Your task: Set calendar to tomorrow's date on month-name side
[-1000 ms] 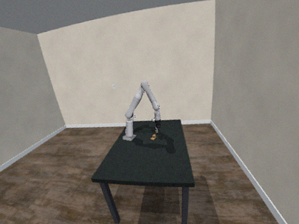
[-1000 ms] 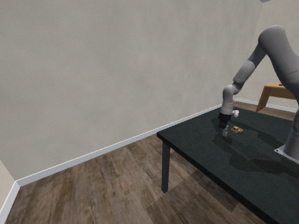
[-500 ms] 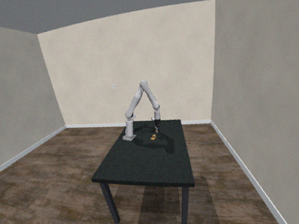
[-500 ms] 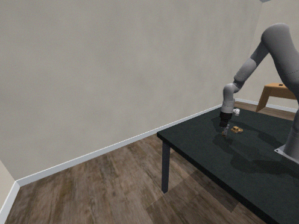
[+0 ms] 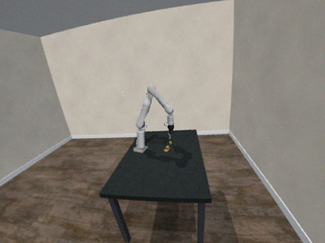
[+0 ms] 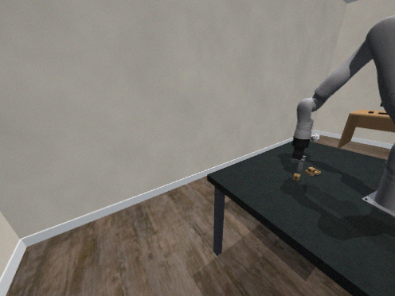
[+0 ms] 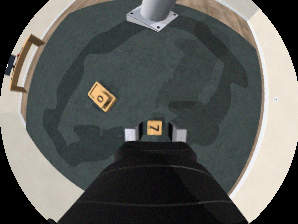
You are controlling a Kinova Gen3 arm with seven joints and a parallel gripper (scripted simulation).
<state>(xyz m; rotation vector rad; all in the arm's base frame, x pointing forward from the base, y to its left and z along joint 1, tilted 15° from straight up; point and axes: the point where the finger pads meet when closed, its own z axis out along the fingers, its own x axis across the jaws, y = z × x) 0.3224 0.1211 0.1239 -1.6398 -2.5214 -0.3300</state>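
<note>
Now: the wooden date cube 8 cm below my hand and 1 cm ahead of it.
</note>
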